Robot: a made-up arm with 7 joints.
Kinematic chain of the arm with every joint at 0, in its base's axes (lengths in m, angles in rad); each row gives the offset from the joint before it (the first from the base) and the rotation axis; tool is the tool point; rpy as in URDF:
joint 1: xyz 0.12 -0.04 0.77 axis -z
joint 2: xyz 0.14 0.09 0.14 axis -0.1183 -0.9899 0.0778
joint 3: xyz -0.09 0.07 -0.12 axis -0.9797 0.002 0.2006
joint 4: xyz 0 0.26 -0.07 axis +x
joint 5: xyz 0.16 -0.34 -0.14 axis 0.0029 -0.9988 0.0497
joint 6: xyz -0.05 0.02 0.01 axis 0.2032 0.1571 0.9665
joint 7: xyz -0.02 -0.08 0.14 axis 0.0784 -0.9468 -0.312
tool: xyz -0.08 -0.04 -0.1 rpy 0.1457 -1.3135 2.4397
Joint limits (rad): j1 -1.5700..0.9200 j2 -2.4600..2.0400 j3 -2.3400..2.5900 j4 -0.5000..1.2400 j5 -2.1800..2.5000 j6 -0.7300..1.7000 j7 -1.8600..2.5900
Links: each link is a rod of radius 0.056 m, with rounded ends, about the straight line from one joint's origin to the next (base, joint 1, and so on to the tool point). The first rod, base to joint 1, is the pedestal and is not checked.
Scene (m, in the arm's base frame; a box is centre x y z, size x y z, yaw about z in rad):
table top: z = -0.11
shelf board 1: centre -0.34 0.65 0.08 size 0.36 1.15 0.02 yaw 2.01
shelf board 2: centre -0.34 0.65 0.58 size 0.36 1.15 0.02 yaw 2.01
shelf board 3: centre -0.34 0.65 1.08 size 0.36 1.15 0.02 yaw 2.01
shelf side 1: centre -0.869 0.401 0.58 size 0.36 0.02 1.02 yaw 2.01
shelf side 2: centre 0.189 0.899 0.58 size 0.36 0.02 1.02 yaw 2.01
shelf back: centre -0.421 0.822 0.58 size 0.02 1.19 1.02 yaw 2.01
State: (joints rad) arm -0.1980 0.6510 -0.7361 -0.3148 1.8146 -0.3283 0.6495
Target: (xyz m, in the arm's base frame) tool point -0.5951 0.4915 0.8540
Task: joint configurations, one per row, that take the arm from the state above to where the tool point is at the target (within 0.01 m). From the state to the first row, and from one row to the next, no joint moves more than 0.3 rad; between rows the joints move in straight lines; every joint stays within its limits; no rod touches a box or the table.
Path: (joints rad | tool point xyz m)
1: -0.2511 0.4743 -1.0128 -0.2055 1.8450 -0.4287 0.6905 | 0.4475 0.2599 0.5538
2: -0.3042 0.2977 -1.2894 -0.0962 1.8753 -0.5292 0.7314 | 0.3385 0.3867 0.5531
3: -0.3573 0.1210 -1.5661 0.0131 1.9057 -0.6296 0.7724 | 0.2391 0.4851 0.6189
4: -0.4103 -0.0557 -1.8427 0.1224 1.9361 -0.7300 0.8133 | 0.1857 0.5451 0.7284
5: -0.6654 0.0698 -1.6944 0.3391 1.9601 -0.6306 0.7531 | 0.0339 0.6077 0.7664
6: -0.9205 0.1952 -1.5460 0.5559 1.9842 -0.5313 0.6929 | -0.1536 0.6178 0.8052
7: -1.1755 0.3206 -1.3977 0.7726 2.0083 -0.4319 0.6327 | -0.3544 0.5605 0.8416
8: -1.4306 0.4461 -1.2493 0.9893 2.0324 -0.3326 0.5725 | -0.5414 0.4314 0.8727
9: -1.4182 0.6743 -1.1089 1.0168 1.9807 -0.3727 0.3169 | -0.5709 0.4581 0.8671
10: -1.4058 0.9025 -0.9684 1.0442 1.9291 -0.4127 0.0613 | -0.5951 0.4915 0.8540

